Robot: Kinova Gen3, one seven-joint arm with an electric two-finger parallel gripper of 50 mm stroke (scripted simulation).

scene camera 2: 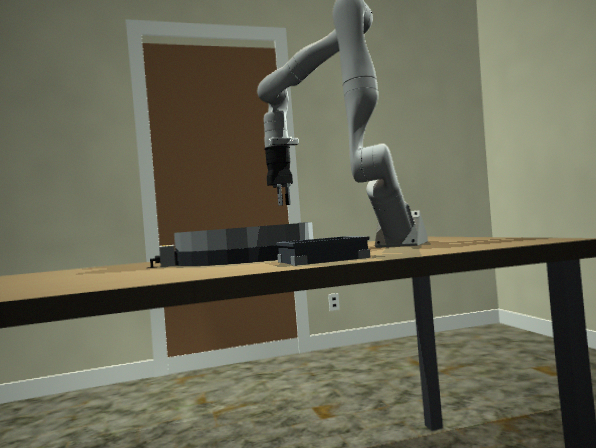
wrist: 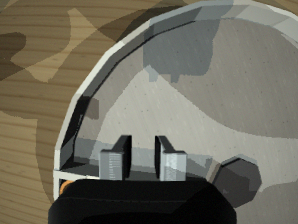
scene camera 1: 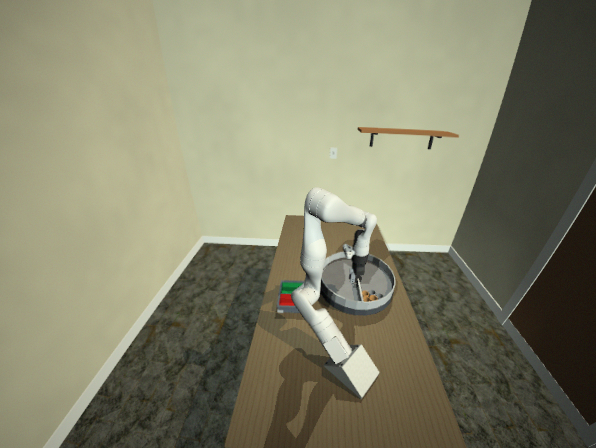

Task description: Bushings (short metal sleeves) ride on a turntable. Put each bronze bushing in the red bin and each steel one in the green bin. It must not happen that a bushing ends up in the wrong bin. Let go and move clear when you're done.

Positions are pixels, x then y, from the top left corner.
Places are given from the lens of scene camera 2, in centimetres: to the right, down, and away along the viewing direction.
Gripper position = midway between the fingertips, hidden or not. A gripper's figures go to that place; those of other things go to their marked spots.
my gripper [scene camera 2: 284, 205]: -4, -6, 140
bin tray [scene camera 2: 311, 251]: 3, 6, 103
